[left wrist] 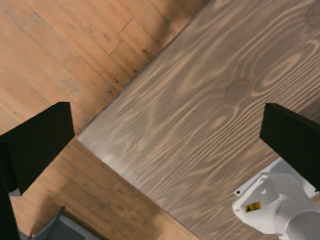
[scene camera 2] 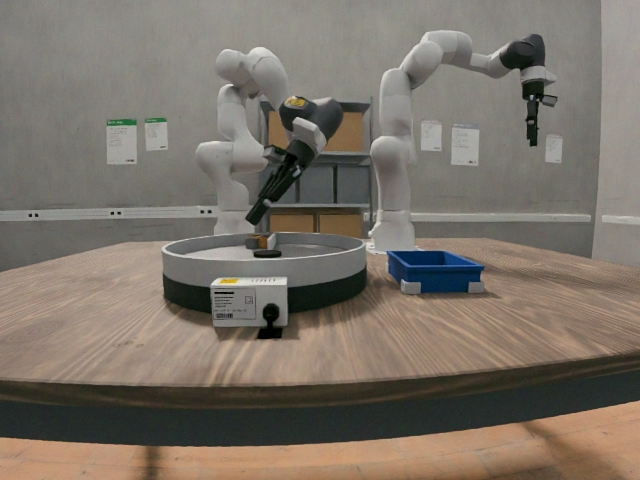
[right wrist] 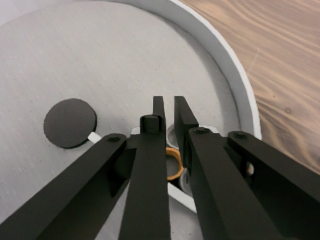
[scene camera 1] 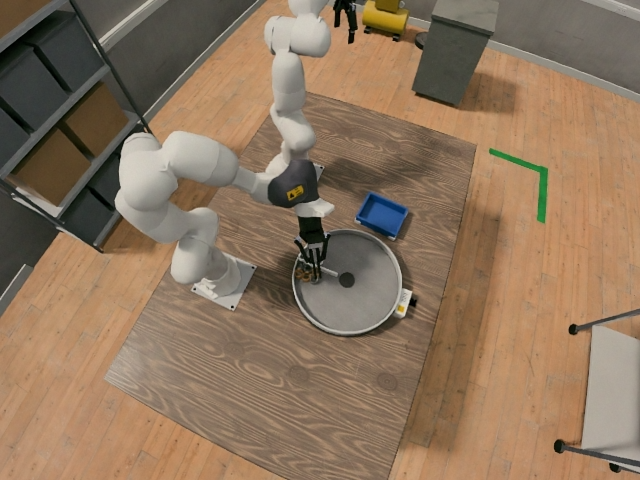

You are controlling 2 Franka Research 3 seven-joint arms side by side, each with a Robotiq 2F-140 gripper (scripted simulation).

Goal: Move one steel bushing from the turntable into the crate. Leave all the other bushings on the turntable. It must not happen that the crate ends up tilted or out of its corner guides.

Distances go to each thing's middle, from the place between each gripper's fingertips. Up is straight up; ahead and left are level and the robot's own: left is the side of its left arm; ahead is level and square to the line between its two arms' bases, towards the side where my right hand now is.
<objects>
The turntable (scene camera 1: 363, 293) is 11 cm ahead of my right hand, 9 cm below it and 5 cm to the left of it. Round my right hand: blue crate (scene camera 2: 433, 279): 39 cm to the left, 12 cm below, 10 cm ahead.
Now: left hand (scene camera 2: 532, 142) 50 cm short of the blue crate, 56 cm to the left of it and 39 cm above it. The rest, counted from my left hand: turntable (51 cm ahead, 91 cm to the right, 36 cm below).
</objects>
